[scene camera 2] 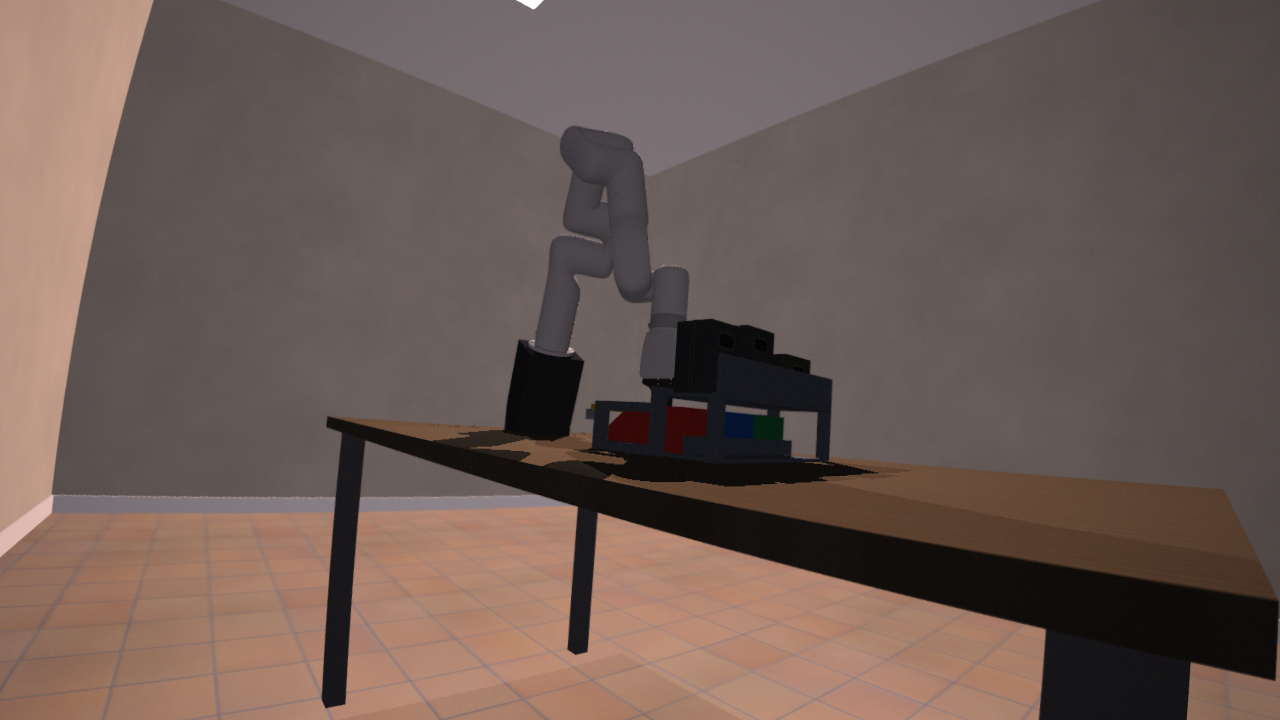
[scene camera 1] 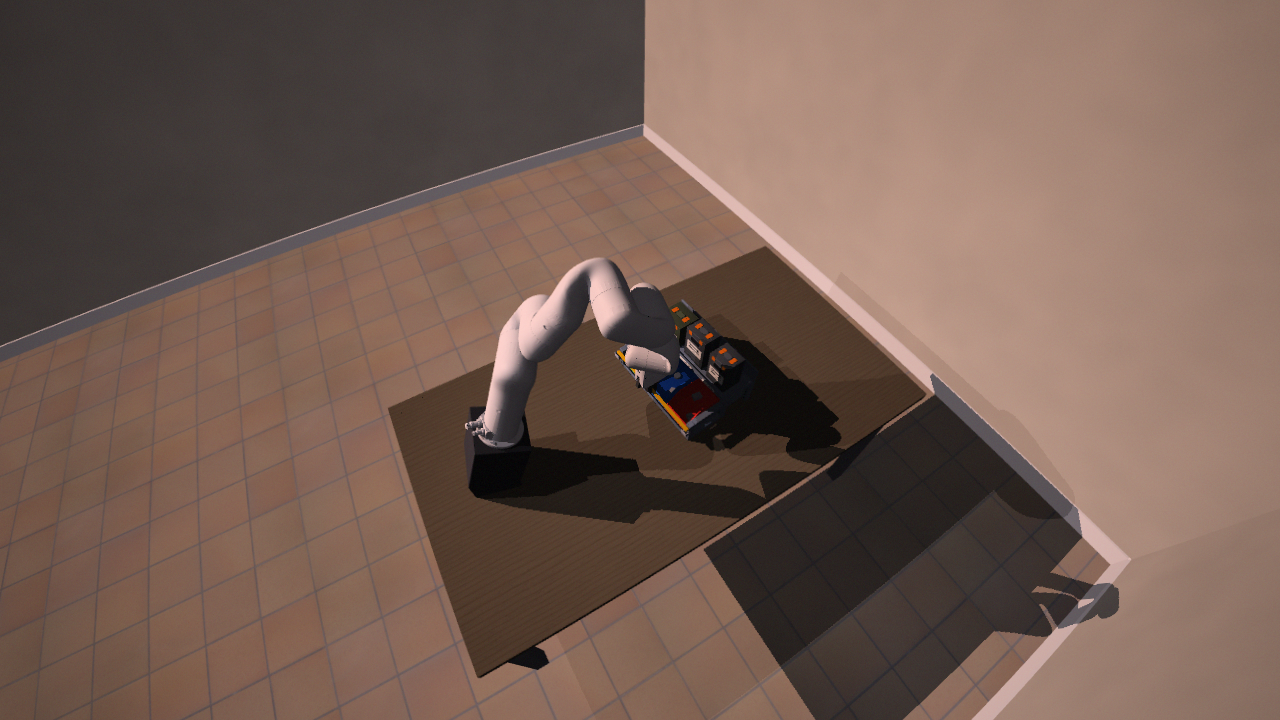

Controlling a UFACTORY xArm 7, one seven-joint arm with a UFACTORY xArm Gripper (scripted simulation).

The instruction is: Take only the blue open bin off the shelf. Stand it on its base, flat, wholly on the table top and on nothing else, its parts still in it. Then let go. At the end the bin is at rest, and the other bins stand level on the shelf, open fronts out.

I see a blue open bin (scene camera 1: 688, 376) and a red bin (scene camera 2: 680, 421).
The blue open bin is seen too in scene camera 2 (scene camera 2: 737, 425).
